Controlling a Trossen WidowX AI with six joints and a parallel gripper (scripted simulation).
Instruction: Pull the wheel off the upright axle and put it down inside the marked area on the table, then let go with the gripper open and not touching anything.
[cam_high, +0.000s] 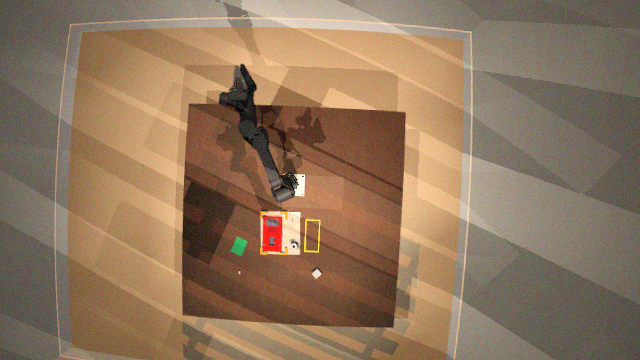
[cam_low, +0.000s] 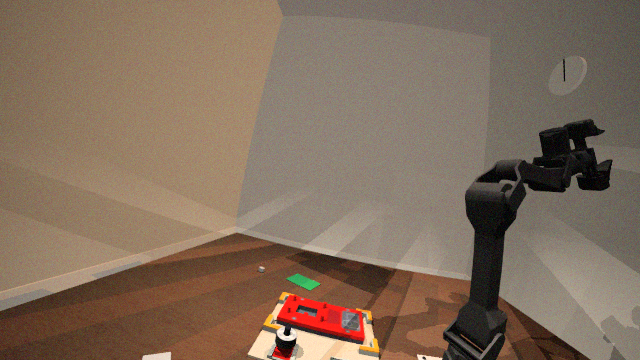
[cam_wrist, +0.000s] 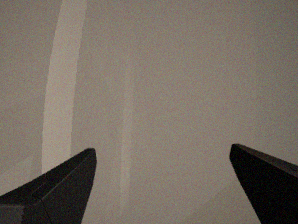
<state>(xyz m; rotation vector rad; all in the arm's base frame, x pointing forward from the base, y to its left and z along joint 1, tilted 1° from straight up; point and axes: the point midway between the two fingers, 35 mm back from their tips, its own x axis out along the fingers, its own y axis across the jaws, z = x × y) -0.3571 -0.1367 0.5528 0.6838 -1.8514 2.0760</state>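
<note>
Now: the black wheel 73 cm ahead of my gripper tip, 18 cm to the left of it and 54 cm below it. Round my gripper tip: pale cube (89 cm ahead, 33 cm to the left, 56 cm below); then green patch (78 cm ahead, 14 cm to the right, 58 cm below).
</note>
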